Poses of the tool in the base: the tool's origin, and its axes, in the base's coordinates. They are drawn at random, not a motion.
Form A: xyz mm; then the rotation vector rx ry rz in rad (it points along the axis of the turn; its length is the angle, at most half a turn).
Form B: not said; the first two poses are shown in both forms.
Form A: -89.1 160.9 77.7 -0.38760 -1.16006 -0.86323
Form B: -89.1 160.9 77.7 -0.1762 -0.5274 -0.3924 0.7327
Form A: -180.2 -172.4 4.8 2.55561 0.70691 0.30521
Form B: -180.2 -172.4 4.8 0.9309 0.2575 0.1112 0.2341
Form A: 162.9 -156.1 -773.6 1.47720 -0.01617 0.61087
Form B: 162.9 -156.1 -773.6 0.6624 -0.0073 0.2739 0.6972
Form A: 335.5 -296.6 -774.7 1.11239 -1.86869 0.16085
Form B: 335.5 -296.6 -774.7 0.4524 -0.7599 0.0654 0.4622
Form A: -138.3 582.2 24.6 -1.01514 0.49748 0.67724
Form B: -138.3 582.2 24.6 -0.4716 0.2311 0.3146 0.7907
